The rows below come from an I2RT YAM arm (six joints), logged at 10 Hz.
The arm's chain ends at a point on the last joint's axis. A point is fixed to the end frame.
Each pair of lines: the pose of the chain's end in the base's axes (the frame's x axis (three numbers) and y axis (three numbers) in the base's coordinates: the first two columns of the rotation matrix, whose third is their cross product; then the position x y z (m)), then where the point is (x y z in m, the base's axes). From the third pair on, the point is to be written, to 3 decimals.
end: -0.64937 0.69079 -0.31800 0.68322 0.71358 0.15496 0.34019 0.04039 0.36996
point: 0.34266 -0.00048 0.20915
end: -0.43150 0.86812 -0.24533 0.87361 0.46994 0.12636 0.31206 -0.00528 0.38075
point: 0.29219 -0.03634 0.21896
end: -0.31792 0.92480 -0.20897 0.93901 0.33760 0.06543 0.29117 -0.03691 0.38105
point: 0.256 -0.062 0.221
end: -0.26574 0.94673 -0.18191 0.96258 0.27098 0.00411 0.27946 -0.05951 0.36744
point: 0.232 -0.081 0.210
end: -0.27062 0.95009 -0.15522 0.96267 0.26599 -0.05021 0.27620 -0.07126 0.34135
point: 0.219 -0.090 0.187
